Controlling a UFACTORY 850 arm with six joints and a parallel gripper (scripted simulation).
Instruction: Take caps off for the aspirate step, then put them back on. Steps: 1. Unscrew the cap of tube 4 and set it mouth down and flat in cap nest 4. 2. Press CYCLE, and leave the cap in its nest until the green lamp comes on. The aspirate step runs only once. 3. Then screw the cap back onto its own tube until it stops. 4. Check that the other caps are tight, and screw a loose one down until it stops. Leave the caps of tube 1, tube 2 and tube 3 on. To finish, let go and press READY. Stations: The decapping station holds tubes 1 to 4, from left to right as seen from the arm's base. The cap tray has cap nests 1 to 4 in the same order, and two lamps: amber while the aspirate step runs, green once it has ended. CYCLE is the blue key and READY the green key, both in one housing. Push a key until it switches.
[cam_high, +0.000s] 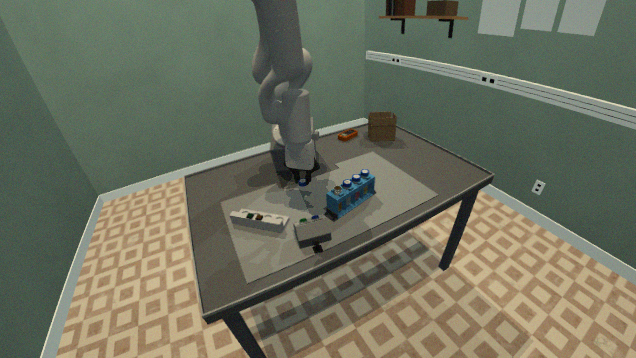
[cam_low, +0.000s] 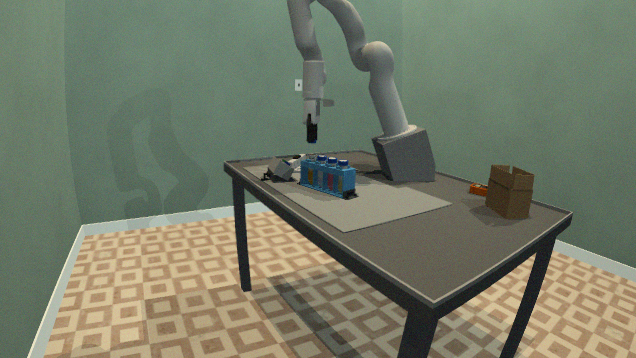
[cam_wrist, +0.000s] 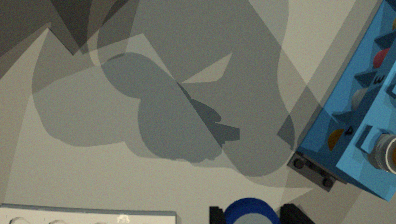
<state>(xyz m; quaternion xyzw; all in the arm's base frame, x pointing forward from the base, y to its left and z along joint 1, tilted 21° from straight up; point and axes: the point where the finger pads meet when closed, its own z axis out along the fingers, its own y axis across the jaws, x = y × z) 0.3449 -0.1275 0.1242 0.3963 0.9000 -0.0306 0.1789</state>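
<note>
Now: hand 110 mm above the blue key, 100 mm short of it and 20 mm to the left of it. Also, from my hand: blue cap marked 4: 20 mm below; then green key: 110 mm below, 90 mm ahead, 60 mm to the right; then grey key housing: 120 mm below, 110 mm ahead, 40 mm to the right.
</note>
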